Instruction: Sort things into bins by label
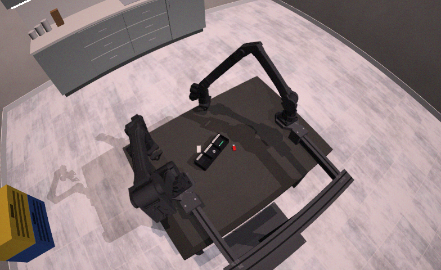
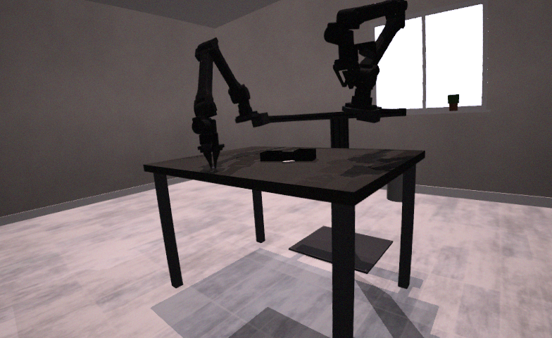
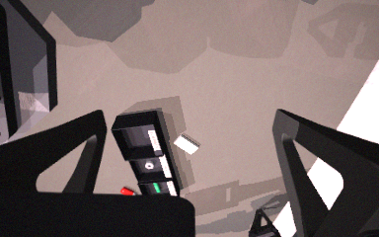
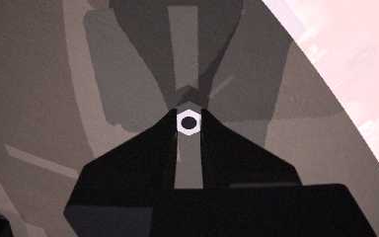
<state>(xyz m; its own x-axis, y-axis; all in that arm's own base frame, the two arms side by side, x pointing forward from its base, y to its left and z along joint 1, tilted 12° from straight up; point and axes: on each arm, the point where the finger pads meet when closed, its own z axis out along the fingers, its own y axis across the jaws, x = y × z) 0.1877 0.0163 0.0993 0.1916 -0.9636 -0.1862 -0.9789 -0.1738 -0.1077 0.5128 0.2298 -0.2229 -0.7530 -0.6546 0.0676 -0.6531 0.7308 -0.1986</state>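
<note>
My right hand is 32 cm past the black labelled bin, 15 cm to the right of it and 1 cm below it. From my right hand the other things lie so: red usb stick 37 cm behind, 1 cm to the left, 1 cm below; green battery 30 cm behind, 7 cm to the left; white card 25 cm behind, 21 cm to the left, 1 cm below.
</note>
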